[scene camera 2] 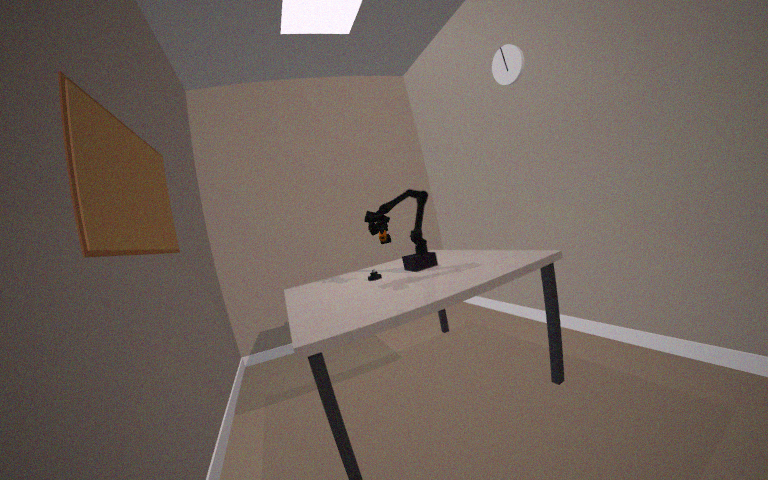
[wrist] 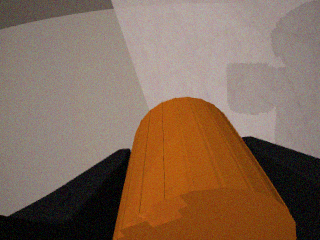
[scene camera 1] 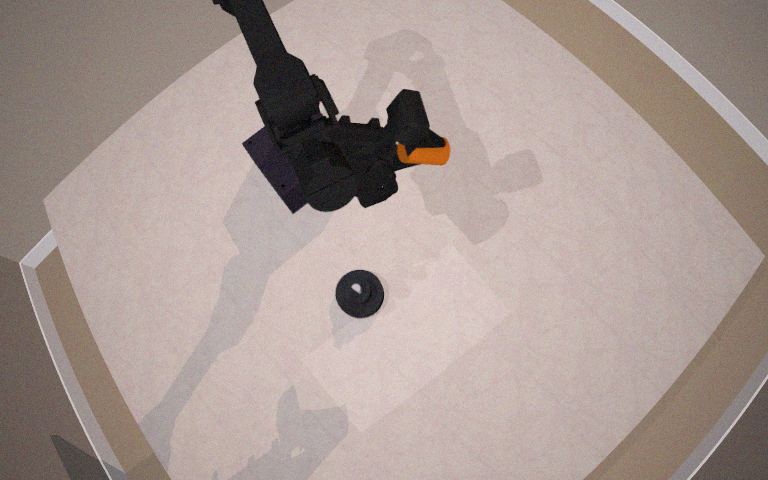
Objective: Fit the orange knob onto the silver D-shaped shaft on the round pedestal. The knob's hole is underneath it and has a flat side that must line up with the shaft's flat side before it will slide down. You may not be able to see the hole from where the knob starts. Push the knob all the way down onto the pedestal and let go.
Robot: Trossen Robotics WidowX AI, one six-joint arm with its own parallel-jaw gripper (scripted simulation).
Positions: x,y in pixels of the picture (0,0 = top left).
Scene:
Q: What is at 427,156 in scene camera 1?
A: An orange knob.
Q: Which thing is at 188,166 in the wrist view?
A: An orange knob.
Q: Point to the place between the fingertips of the gripper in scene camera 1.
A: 436,150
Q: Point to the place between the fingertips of the gripper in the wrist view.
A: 186,155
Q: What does the gripper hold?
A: An orange knob.

